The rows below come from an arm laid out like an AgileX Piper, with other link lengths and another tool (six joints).
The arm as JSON. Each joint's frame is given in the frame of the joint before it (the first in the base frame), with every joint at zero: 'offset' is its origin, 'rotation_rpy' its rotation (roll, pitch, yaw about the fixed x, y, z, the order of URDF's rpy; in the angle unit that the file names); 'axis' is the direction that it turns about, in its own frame. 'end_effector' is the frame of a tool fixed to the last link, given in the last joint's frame.
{
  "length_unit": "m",
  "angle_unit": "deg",
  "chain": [
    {
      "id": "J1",
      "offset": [
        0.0,
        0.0,
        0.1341
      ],
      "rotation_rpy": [
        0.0,
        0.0,
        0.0
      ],
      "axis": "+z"
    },
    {
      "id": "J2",
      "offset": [
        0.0,
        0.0,
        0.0
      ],
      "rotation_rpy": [
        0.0,
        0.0,
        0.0
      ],
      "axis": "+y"
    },
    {
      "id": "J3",
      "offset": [
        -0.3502,
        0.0,
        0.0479
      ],
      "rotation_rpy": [
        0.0,
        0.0,
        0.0
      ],
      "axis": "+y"
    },
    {
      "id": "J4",
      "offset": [
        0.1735,
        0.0,
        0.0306
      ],
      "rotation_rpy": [
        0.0,
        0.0,
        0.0
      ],
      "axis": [
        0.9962,
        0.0,
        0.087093
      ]
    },
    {
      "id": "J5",
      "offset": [
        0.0,
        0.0,
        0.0
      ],
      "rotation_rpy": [
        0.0,
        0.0,
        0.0
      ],
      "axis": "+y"
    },
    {
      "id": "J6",
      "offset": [
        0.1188,
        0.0,
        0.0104
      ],
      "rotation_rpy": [
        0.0,
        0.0,
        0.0
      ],
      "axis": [
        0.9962,
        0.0,
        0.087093
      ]
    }
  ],
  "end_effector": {
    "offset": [
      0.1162,
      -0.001,
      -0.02
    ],
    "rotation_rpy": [
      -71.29,
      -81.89,
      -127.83
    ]
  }
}
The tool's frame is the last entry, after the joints.
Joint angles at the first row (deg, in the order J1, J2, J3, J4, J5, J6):
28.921, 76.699, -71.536, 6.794, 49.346, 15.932
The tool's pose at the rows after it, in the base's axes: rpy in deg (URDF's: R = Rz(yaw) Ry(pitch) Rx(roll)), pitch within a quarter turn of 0, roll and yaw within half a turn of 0; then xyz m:
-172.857 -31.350 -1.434 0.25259 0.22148 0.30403
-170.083 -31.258 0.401 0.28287 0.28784 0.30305
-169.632 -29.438 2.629 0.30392 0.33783 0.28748
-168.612 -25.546 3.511 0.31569 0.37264 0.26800
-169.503 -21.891 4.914 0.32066 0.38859 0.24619
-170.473 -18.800 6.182 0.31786 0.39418 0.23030
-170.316 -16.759 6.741 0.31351 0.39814 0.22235
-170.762 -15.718 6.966 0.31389 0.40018 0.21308
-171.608 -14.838 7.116 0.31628 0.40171 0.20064
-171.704 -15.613 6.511 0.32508 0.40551 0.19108
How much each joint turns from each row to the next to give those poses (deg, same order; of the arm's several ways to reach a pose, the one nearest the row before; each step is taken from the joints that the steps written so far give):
7.688, 10.544, -9.992, -1.872, 0.001, 6.289
4.532, 10.333, -12.314, 0.767, 0.428, 1.722
2.357, 9.550, -11.651, 1.236, 3.210, 0.403
0.518, 7.916, -10.185, 3.203, 4.663, 0.137
-0.001, 5.538, -6.592, 1.817, 4.466, 0.000
0.001, 2.796, -2.546, 1.392, 2.841, -0.186
-0.001, 1.164, -0.426, 1.536, 0.879, -0.280
0.001, 1.144, -0.114, 0.319, 0.074, -0.060
-0.001, 1.434, 0.001, -0.126, -0.249, -0.002
-0.064, 1.308, 0.000, -0.589, -1.945, 0.052

